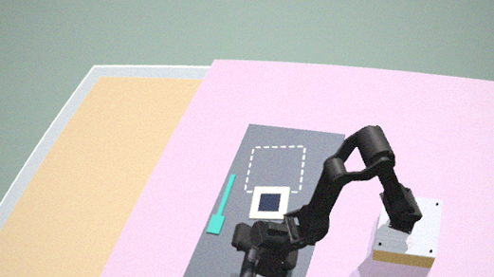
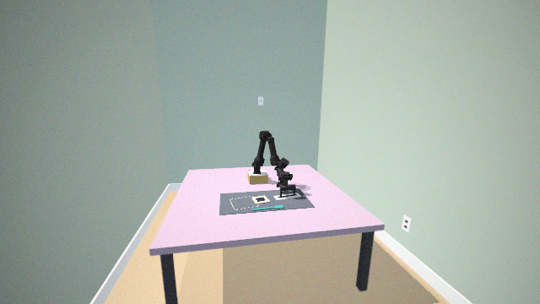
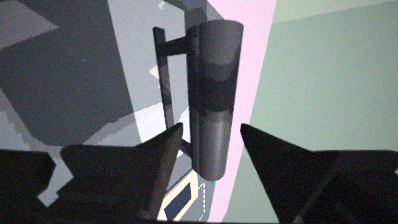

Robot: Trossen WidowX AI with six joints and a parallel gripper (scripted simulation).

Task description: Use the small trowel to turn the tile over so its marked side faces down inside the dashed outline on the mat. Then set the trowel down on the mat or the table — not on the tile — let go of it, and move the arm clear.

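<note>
Now: gripper tip 190 mm to the left of the tile, 60 mm above it and 50 mm short of it. Also, from my gripper tip: grey mat: 160 mm to the right, 80 mm below, 50 mm ahead; then teal trowel: 180 mm ahead, 110 mm to the right, 60 mm below.
</note>
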